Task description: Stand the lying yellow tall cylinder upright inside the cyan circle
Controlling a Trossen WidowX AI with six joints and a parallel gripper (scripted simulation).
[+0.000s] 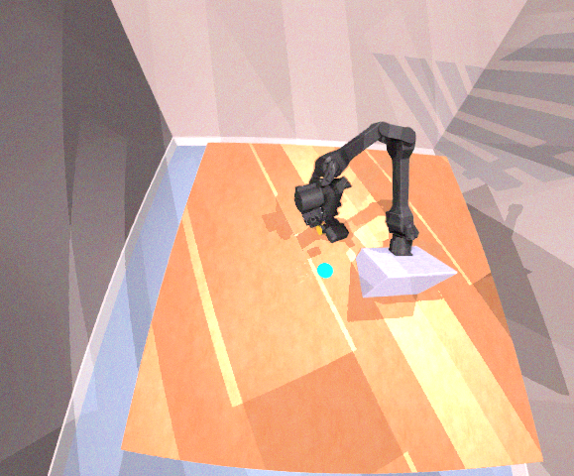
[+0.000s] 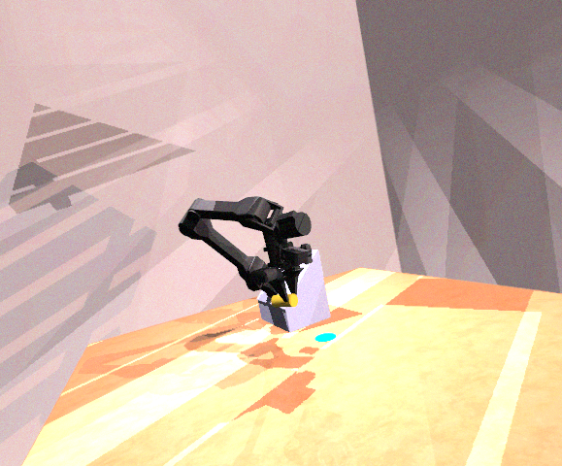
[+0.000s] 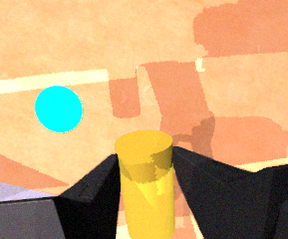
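My gripper tip is now 2 cm past the yellow tall cylinder and 1 cm to the left of it. The rest, counted from my gripper tip: cyan circle 14 cm below, 10 cm to the left, 3 cm behind.
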